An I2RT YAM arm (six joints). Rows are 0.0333 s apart.
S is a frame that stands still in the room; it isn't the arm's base.
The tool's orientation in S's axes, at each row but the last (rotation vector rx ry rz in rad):
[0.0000 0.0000 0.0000]
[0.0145 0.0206 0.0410]
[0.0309 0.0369 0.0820]
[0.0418 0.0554 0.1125]
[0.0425 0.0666 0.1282]
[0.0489 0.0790 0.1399]
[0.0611 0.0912 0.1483]
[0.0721 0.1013 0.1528]
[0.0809 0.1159 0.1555]
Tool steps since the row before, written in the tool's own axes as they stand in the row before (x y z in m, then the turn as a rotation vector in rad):
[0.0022 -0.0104 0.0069 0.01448 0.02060 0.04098]
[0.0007 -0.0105 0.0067 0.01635 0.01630 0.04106]
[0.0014 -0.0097 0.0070 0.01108 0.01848 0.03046]
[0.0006 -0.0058 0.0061 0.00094 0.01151 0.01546]
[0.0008 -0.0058 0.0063 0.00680 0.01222 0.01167]
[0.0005 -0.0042 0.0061 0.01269 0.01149 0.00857]
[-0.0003 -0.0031 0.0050 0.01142 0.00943 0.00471]
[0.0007 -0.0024 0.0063 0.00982 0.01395 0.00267]
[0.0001 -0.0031 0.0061 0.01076 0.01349 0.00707]
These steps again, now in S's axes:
[0.0022 -0.0104 0.0069 0.01448 0.02060 0.04098]
[0.0013 -0.0106 0.0065 0.01652 0.01638 0.04096]
[0.0024 -0.0098 0.0066 0.01069 0.01843 0.03063]
[0.0016 -0.0059 0.0058 0.00055 0.01094 0.01589]
[0.0020 -0.0059 0.0060 0.00599 0.01254 0.01177]
[0.0016 -0.0043 0.0058 0.01165 0.01279 0.00820]
[0.0006 -0.0034 0.0048 0.01033 0.01077 0.00433]
[0.0017 -0.0027 0.0060 0.00787 0.01511 0.00282]
[0.0013 -0.0035 0.0058 0.00940 0.01449 0.00703]

